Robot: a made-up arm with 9 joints.
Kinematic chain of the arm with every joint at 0, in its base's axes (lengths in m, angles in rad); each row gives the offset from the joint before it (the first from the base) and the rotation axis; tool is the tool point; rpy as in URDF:
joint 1: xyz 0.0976 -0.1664 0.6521 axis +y
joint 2: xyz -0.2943 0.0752 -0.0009 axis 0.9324 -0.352 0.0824
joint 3: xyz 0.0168 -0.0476 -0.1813 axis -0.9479 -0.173 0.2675
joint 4: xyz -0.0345 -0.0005 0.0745 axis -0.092 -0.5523 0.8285
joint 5: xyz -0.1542 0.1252 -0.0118 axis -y
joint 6: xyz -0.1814 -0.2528 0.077 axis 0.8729 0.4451 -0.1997
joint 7: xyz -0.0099 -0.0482 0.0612 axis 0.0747 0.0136 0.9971
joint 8: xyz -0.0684 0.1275 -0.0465 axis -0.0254 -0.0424 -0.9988
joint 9: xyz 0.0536 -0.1 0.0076 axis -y
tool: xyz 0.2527 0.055 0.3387 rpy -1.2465 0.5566 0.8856
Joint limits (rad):
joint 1: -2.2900..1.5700
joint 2: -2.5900..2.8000
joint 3: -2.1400..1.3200
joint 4: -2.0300..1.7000
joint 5: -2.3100..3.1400
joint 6: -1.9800..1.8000
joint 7: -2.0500..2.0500
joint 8: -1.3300..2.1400
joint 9: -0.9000..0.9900
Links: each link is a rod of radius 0.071 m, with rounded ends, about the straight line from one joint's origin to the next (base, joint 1, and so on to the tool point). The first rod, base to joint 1, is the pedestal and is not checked.
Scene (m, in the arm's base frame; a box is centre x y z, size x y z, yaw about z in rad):
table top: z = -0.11
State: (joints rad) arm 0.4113 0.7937 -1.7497 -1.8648 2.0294 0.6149 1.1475 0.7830 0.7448
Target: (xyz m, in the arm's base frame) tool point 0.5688 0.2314 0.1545
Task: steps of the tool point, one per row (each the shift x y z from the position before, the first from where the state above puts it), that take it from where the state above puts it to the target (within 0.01 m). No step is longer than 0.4 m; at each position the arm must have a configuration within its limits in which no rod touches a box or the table.
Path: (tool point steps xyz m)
1: 0.0388 -0.0356 -0.3195
2: 0.1741 0.0316 -0.2797
3: 0.2765 0.0999 -0.1693
4: 0.2244 0.2325 -0.1066
5: 0.1726 0.3049 0.0195
6: 0.0723 0.3205 0.1424

